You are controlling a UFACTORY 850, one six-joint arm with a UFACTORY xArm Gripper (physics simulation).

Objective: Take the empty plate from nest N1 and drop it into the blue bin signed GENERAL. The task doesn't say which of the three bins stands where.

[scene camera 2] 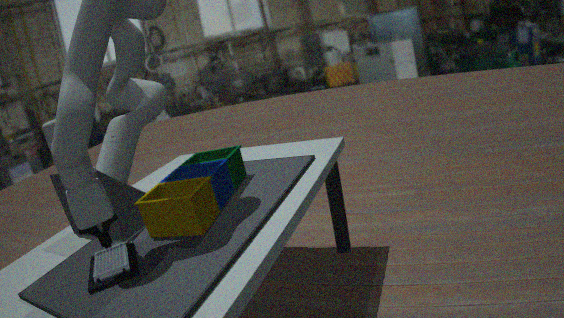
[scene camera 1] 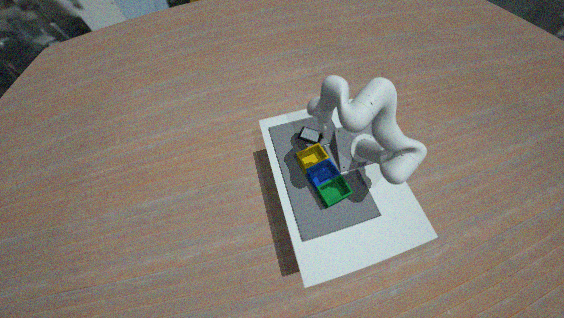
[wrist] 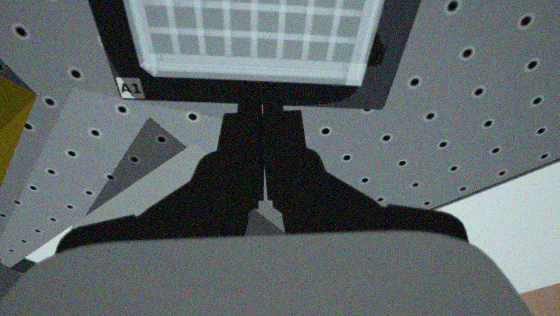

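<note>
The clear plate (scene camera 1: 310, 134) (scene camera 2: 111, 262) (wrist: 250, 42) with a grid of wells lies in the black nest (scene camera 2: 134, 259) (wrist: 200, 90). A corner label A1 (wrist: 131, 88) shows in the wrist view; no N1 sign is readable. My gripper (scene camera 2: 107, 244) (wrist: 264, 111) is shut with nothing between its fingers. Its tips are at the near edge of the nest, outside the plate; whether they touch the nest cannot be told. In scene camera 1 the fingers are hardly visible. The blue bin (scene camera 1: 323, 172) (scene camera 2: 226, 182) stands in the middle of three bins; no GENERAL sign is readable.
The yellow bin (scene camera 1: 312, 157) (scene camera 2: 180, 210) (wrist: 12, 120) stands between the nest and the blue bin. The green bin (scene camera 1: 335, 190) (scene camera 2: 239, 165) is on the blue bin's far side. All stand on a grey perforated board (scene camera 1: 345, 220) (wrist: 430, 100) on the white table (scene camera 1: 370, 250).
</note>
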